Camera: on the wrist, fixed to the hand. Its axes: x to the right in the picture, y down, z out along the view.
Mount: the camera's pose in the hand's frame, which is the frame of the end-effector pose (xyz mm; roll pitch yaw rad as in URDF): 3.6 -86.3 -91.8 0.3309 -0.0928 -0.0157
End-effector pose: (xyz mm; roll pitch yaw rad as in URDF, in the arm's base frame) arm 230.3 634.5 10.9 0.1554 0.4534 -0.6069
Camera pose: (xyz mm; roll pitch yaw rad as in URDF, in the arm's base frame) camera 155.0 600.3 -84.2 0.4729 0.3639 -0.6388
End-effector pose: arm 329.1 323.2 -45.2 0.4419 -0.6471 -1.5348
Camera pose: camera 293.1 246.7 -138.7 0.8175 -0.7231 -1.6066
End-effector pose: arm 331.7 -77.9 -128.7 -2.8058 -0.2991 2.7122
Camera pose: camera 338.1 -137.2 -17.6 -2.4875 -0.2164 2.7586
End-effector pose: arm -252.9 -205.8 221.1 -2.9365 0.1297 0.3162
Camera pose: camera -256.8 -137.8 327.2 -2.6003 0.2173 0.3512
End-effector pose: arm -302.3 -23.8 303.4 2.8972 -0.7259 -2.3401
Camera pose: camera -196.6 -66.9 356.8 -3.0502 -0.6320 -2.3491
